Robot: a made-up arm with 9 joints.
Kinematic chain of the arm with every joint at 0, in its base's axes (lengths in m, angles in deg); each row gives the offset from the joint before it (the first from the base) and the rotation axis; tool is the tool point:
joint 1: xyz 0 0 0.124 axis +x
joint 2: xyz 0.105 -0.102 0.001 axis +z
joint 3: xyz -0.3 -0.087 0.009 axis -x
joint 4: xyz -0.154 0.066 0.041 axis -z
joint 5: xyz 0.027 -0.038 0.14 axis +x
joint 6: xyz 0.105 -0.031 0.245 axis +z
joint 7: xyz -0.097 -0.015 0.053 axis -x
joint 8: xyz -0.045 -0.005 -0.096 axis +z
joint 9: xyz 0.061 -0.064 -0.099 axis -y
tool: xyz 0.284 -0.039 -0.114
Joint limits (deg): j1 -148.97..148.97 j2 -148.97..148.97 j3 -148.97..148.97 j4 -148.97..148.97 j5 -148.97..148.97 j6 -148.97..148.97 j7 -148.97..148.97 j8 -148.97..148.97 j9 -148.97..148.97
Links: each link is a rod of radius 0.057 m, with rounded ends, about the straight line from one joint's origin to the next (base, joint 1, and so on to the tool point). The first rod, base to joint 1, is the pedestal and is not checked.
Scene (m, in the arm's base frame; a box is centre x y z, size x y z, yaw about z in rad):
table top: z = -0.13
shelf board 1: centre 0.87 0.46 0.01 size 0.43 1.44 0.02 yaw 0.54
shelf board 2: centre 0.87 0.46 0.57 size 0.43 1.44 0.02 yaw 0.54
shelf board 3: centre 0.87 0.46 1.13 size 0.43 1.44 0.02 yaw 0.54
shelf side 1: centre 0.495 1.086 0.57 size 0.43 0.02 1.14 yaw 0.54
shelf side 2: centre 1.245 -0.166 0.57 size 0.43 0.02 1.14 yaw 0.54
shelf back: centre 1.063 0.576 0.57 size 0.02 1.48 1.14 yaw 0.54
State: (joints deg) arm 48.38 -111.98 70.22 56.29 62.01 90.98 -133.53 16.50 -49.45
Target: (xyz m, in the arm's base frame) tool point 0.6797 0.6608 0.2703
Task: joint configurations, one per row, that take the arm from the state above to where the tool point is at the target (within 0.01 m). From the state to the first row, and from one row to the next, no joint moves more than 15 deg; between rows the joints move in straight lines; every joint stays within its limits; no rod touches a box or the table.
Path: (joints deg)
1: 56.04 -104.68 65.85 51.46 61.12 88.33 -119.34 11.03 -41.92
2: 63.70 -97.38 61.49 46.63 60.23 85.67 -105.16 5.56 -34.40
3: 57.44 -95.79 66.06 56.67 59.66 86.20 -93.06 1.72 -36.20
4: 51.18 -94.21 70.62 66.72 59.09 86.73 -80.97 -2.12 -38.00
5: 44.92 -92.62 75.19 76.76 58.53 87.25 -68.88 -5.96 -39.80
6: 40.13 -97.65 77.20 75.01 59.04 87.86 -81.55 -1.43 -42.61
7: 35.33 -102.68 79.20 73.27 59.55 88.47 -94.21 3.11 -45.42
8: 30.54 -107.71 81.21 71.52 60.06 89.08 -106.87 7.64 -48.23

